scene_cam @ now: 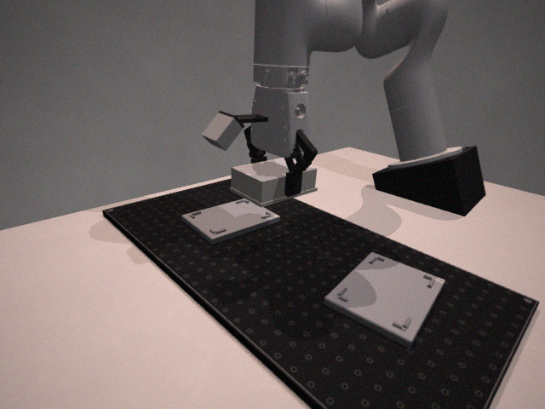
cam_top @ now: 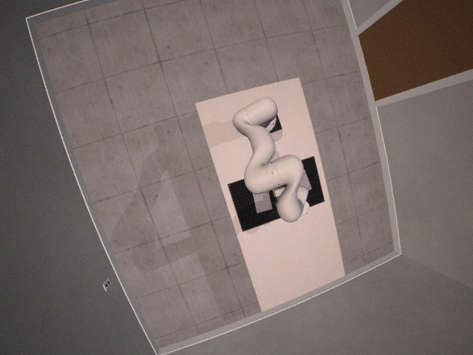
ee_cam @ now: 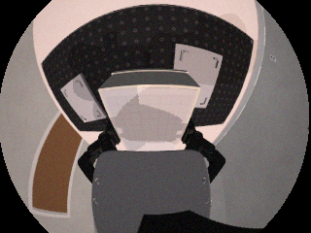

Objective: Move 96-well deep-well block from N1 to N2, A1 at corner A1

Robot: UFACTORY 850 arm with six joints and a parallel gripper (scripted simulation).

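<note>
My gripper is now 1 cm past the nest N2, 11 cm to the left of it and 11 cm above it. The rest, counted from my hand: deep-well block: right at my hand; nest N1: 1 cm ahead, 22 cm to the left, 11 cm below.
</note>
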